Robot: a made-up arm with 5 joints.
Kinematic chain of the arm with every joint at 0, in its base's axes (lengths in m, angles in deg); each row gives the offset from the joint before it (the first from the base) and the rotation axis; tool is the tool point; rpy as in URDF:
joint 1: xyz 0.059 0 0.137 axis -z
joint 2: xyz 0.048 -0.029 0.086 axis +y
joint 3: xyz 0.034 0 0.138 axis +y
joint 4: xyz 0.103 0 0.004 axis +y
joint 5: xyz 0.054 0.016 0 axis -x
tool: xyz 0 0 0 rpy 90 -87.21 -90
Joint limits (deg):
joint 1: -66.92..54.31
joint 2: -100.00..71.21
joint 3: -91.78..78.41
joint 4: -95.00..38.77
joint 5: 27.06..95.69
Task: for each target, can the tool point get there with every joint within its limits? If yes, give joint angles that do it. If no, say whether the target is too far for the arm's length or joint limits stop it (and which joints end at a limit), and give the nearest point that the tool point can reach.
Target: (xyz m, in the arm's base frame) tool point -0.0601 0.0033 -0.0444
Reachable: no: joint limits stop it (at a limit: joint 2, joint 3) | nearest point -0.1198 0.0050 0.1558 | short by 0.209 m
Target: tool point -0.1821 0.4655 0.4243
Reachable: no: too far | nearest point -0.0880 0.1824 0.3231 | short by 0.315 m
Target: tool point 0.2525 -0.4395 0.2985
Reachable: no: too far | nearest point 0.2483 -0.2858 0.2757 | short by 0.155 m
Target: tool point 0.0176 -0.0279 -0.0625
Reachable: no: joint limits stop it (at a limit: joint 1, joint 2) | nearest point 0.1096 -0.0927 0.1031 | short by 0.200 m
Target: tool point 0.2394 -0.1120 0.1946
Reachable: yes | joints 28.34 25.72 34.30 9.98 49.89
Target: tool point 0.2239 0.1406 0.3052
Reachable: yes | joints -43.90 -4.23 22.98 13.29 77.51
